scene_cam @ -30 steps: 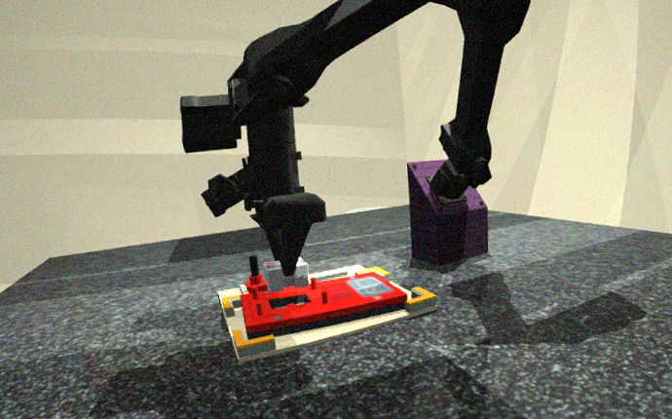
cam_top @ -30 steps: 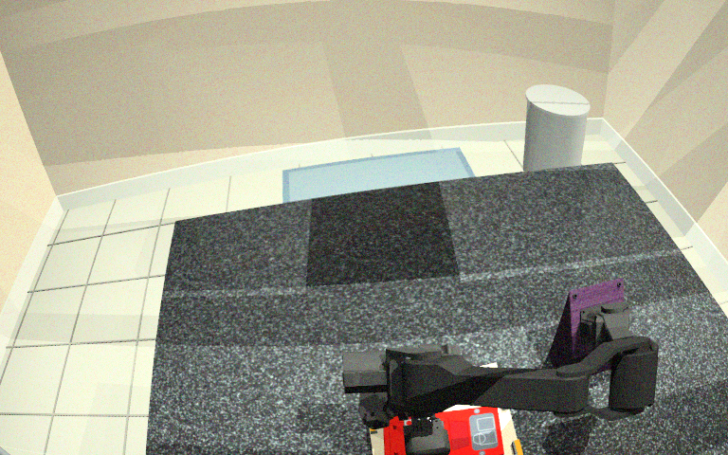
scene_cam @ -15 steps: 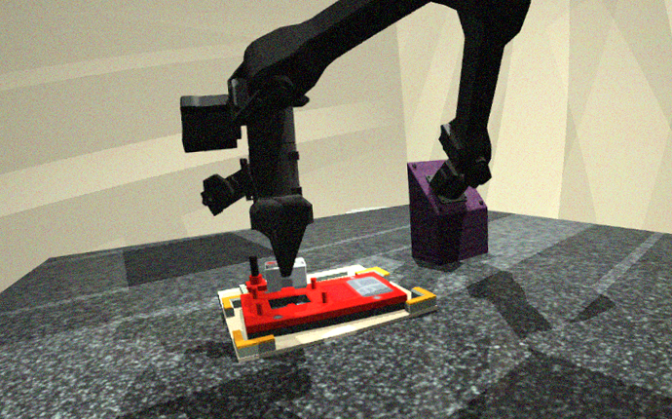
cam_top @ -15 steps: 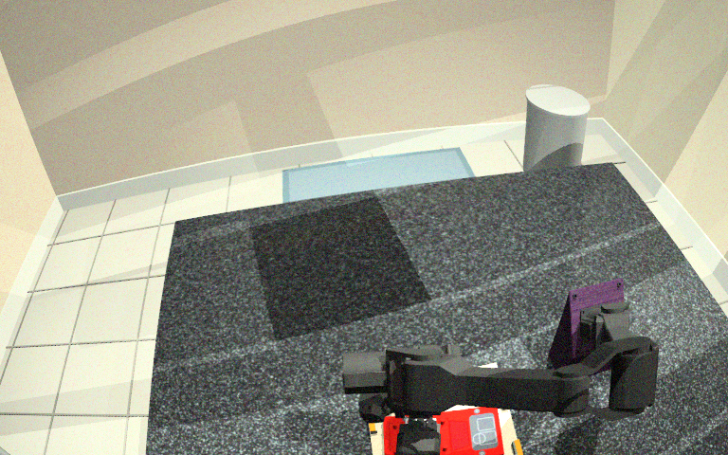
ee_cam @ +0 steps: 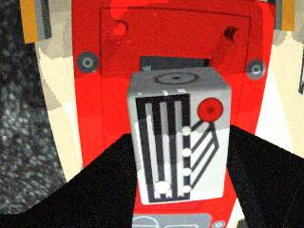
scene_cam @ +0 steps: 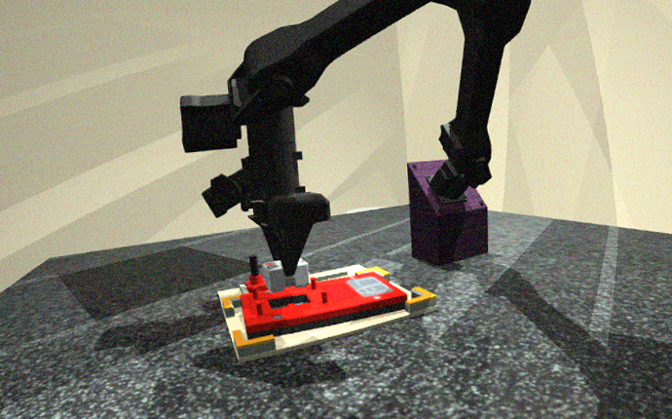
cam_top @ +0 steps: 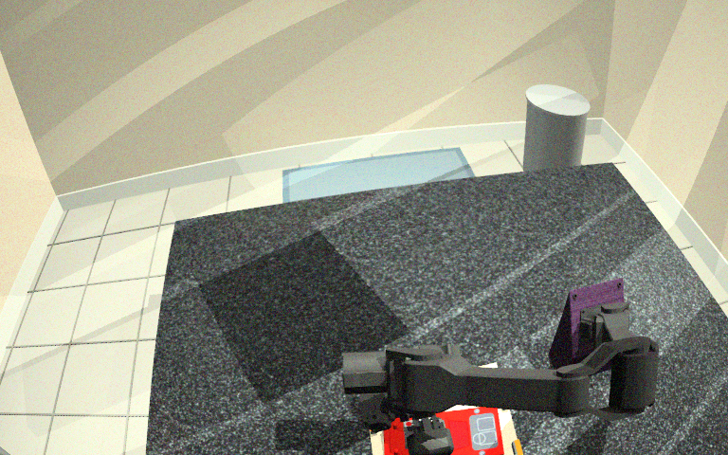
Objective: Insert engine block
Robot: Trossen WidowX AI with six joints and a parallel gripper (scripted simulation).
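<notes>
Right now my gripper tip is 1 cm above the engine block. The rest, counted from my gripper tip: cream base plate: 5 cm below, 4 cm behind, 2 cm to the right; black peg: 12 cm to the right, 3 cm below, 2 cm ahead.
</notes>
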